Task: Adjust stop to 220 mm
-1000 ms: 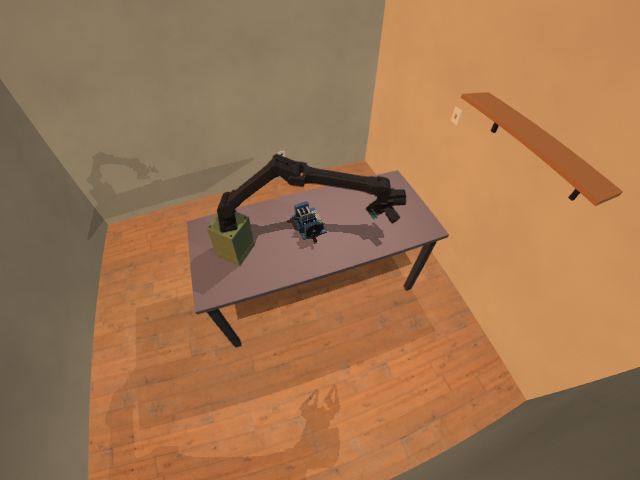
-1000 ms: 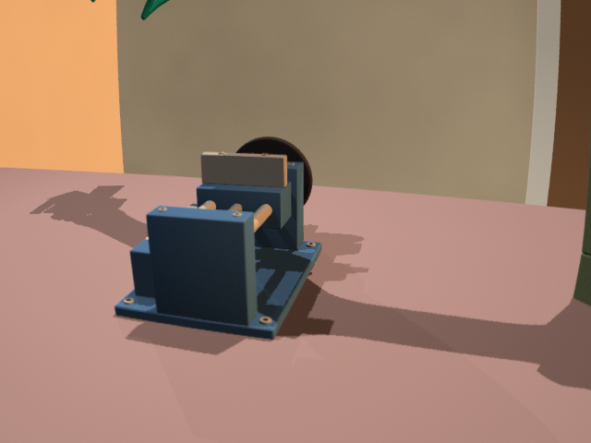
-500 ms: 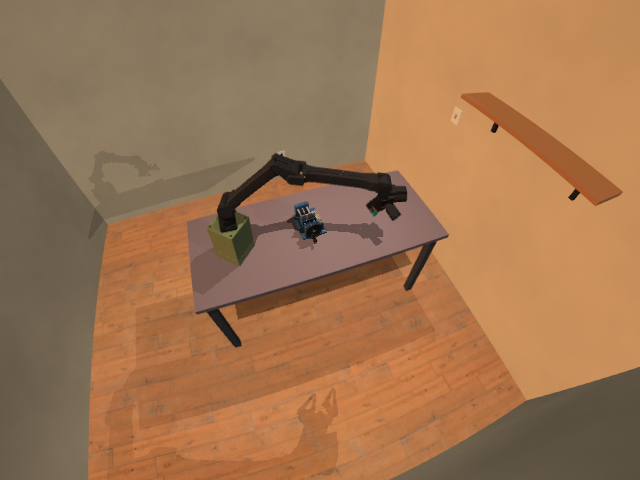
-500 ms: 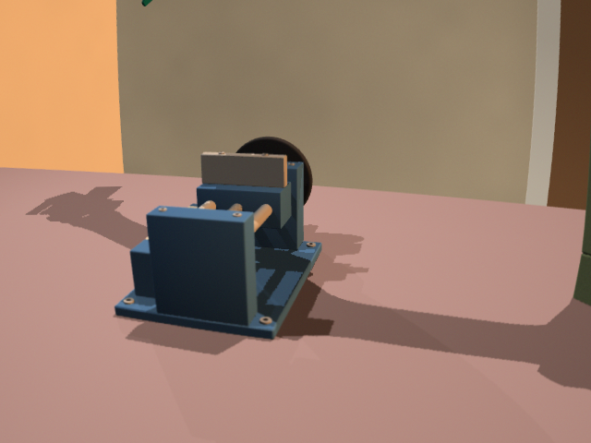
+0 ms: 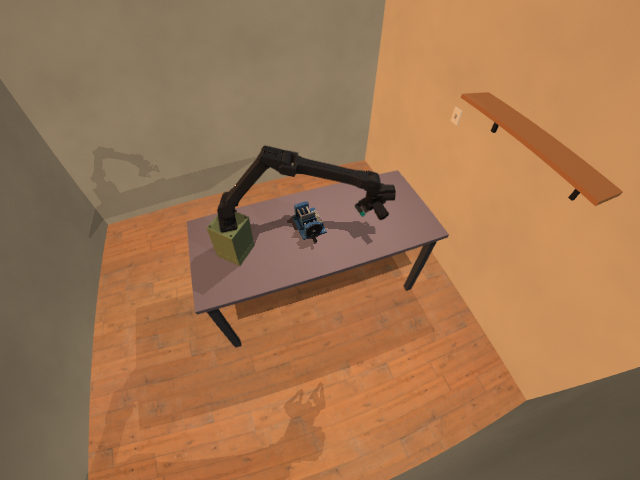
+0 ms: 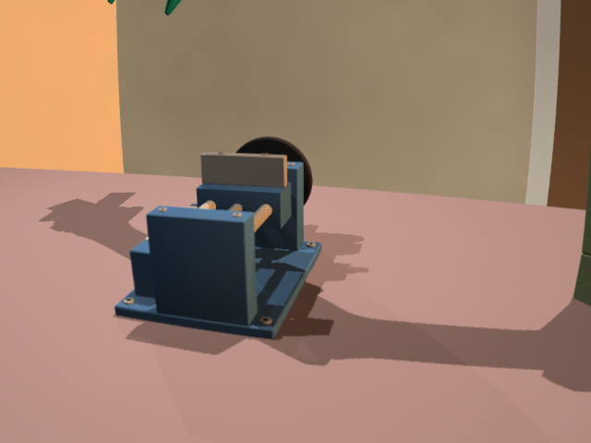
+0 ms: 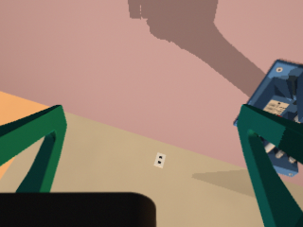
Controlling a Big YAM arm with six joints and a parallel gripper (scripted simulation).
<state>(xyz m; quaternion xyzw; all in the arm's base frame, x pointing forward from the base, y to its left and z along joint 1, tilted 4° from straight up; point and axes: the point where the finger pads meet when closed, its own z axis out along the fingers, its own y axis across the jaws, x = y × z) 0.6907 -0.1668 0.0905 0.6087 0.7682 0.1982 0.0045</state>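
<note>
My hand is 260 mm past the black crank handle, 260 mm above it and 90 mm to the right of it. From my hand the other things lie so: grey stop plate: 250 mm behind, 220 mm to the left, 210 mm below.
</note>
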